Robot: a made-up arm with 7 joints. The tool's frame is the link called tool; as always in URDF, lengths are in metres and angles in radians. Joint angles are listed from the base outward. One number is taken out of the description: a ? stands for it. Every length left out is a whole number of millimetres.
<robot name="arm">
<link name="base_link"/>
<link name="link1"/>
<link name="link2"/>
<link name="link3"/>
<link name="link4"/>
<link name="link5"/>
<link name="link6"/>
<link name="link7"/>
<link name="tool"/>
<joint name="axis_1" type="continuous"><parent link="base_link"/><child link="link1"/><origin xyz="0.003 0.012 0.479" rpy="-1.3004 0.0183 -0.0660"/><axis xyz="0 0 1"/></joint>
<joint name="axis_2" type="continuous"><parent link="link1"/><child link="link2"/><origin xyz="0.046 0.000 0.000" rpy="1.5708 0.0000 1.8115"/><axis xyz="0 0 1"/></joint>
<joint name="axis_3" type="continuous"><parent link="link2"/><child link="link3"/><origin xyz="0.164 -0.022 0.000" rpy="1.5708 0.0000 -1.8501"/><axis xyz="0 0 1"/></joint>
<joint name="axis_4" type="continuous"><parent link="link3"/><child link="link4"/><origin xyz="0.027 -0.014 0.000" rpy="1.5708 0.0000 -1.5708"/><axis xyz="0 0 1"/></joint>
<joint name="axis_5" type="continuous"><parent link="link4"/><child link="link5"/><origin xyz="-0.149 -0.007 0.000" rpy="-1.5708 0.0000 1.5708"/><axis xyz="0 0 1"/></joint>
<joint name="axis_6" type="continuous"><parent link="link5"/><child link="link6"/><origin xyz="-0.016 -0.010 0.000" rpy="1.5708 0.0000 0.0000"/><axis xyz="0 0 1"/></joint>
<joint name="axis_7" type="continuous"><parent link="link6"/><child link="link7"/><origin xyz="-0.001 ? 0.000" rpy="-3.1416 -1.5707 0.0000"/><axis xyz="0 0 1"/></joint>
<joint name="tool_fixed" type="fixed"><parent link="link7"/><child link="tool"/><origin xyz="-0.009 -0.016 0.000" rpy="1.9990 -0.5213 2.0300"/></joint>
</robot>
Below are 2 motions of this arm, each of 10 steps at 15 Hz.
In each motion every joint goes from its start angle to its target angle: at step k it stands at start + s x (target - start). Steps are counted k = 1, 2, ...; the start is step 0. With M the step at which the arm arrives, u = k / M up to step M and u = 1 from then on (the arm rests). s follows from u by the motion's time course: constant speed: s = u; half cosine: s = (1 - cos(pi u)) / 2; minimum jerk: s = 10 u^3 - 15 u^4 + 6 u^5.
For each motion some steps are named. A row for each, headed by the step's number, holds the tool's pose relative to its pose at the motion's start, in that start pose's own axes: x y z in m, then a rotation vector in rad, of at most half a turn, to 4 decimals.
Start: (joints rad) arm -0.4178 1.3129 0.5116 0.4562 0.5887 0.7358 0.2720
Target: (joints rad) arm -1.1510 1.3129 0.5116 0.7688 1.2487 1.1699 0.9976
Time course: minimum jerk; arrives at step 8
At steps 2, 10:
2: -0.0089 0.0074 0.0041 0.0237 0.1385 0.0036
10: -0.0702 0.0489 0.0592 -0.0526 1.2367 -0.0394

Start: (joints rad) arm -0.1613 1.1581 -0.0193 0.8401 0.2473 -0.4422 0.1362
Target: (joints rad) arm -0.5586 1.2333 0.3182 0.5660 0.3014 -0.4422 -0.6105
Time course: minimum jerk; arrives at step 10
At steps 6, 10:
6: -0.0299 0.1020 0.0290 0.0914 -0.1559 -0.1755
10: -0.0325 0.1438 0.0584 0.0908 -0.1940 -0.2758

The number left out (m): 0.024
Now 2 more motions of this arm.
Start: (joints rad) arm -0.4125 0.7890 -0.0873 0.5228 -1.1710 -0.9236 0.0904
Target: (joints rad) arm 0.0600 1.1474 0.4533 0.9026 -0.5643 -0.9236 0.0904
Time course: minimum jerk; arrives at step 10
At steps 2, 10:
2: -0.0033 0.0097 0.0063 -0.0496 0.0080 -0.0461
10: -0.0110 0.1724 0.0561 -0.9018 0.1655 -0.6191

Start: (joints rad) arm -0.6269 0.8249 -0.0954 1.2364 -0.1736 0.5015 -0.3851
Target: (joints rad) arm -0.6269 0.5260 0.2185 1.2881 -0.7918 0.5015 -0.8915
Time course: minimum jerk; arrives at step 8
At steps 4, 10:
4: 0.0131 -0.0296 -0.0527 0.0749 -0.6169 0.3159
10: 0.0361 -0.0565 -0.0954 0.2044 -1.2392 0.5751

